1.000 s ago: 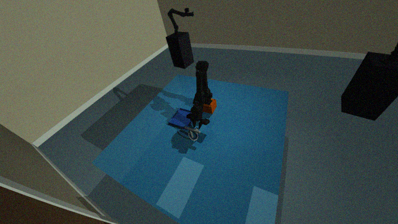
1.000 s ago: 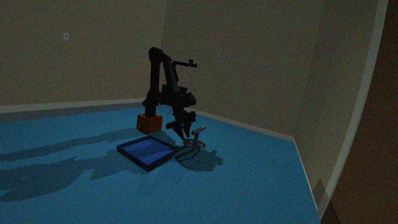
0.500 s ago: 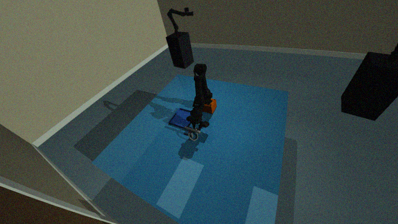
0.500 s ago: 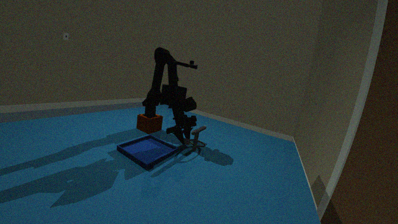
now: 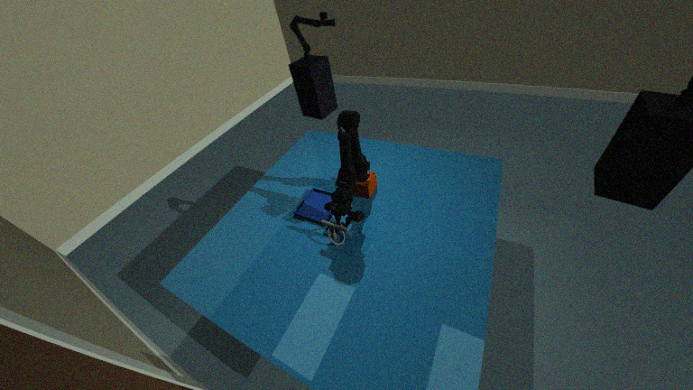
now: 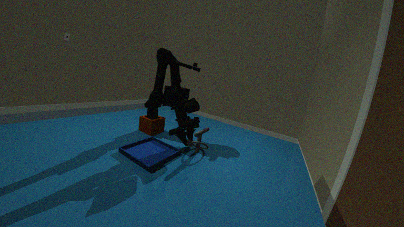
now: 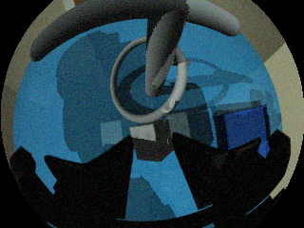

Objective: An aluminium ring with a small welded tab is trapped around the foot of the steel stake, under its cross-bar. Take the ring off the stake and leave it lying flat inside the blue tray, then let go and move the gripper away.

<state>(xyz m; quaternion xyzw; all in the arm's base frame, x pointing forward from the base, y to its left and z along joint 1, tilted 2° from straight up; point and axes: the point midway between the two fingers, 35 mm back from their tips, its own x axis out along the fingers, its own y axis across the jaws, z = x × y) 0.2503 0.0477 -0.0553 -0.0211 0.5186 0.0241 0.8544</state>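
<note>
My gripper tip is 5 cm short of the aluminium ring, 2 cm below it and 1 cm to the right of it. From my gripper tip the other things lie so: blue tray 19 cm to the right, 6 cm behind.
</note>
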